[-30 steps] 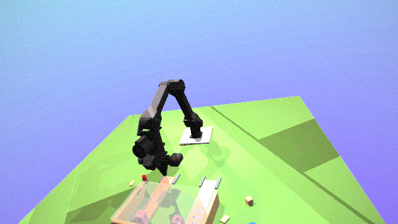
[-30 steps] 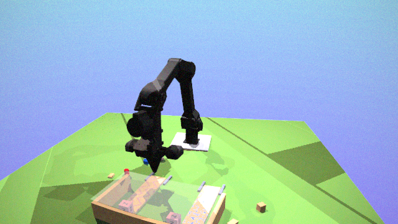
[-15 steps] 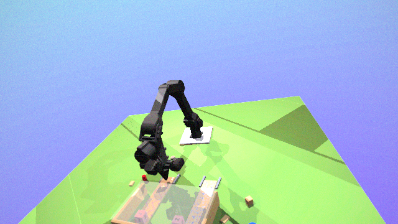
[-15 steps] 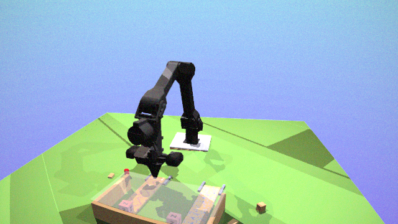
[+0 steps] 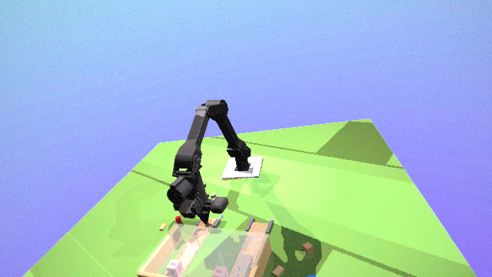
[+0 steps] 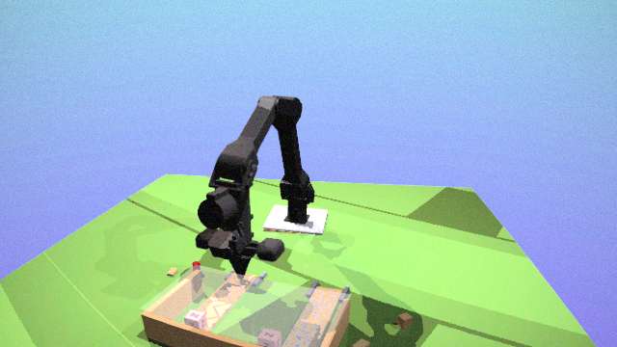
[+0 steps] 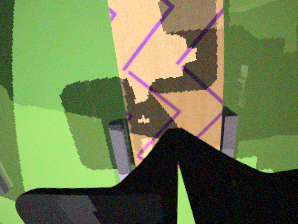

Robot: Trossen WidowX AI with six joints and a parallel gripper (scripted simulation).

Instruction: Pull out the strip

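My gripper tip is now 90 mm short of the strip and 10 mm to the left of it. Round my gripper tip: red cylinder 10 mm behind, 120 mm to the right.
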